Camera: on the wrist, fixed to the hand. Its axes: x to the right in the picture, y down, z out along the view.
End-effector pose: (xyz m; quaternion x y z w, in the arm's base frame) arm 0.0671 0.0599 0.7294 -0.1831 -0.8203 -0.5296 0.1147
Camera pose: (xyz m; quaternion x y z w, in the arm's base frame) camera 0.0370 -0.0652 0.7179 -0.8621 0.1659 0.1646 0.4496
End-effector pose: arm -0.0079 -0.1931 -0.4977 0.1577 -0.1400 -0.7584 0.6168
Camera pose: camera -0.0243 -0.1818 -0.6254 -0.1976 -0.2391 0.6126 0.7270
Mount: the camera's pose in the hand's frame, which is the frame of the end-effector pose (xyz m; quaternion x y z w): 0.0005 -0.0688 -0.1094 -0.0306 0.0989 -0.9945 0.0139
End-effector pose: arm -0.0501 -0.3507 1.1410 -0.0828 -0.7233 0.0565 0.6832
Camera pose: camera 0.0561 -0.4215 1.1615 0.6917 -0.0266 -0.7090 0.1347
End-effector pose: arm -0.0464 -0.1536 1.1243 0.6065 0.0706 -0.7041 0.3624
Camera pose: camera 0.0004 -0.0448 1.0726 0.0032 -0.6616 0.3081 0.6837
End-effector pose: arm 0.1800 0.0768 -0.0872 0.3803 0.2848 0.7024 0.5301
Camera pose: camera 0.1248 0.0966 -0.2024 -0.3636 0.4131 -0.4711 0.6894
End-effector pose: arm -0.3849 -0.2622 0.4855 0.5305 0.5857 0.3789 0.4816
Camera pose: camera -0.5082 -0.2647 0.4470 -0.6273 0.5718 -0.4033 0.3418
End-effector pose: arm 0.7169 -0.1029 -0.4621 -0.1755 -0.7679 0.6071 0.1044
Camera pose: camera 0.7475 -0.0185 -0.3691 0.6980 -0.1935 -0.1362 0.6758
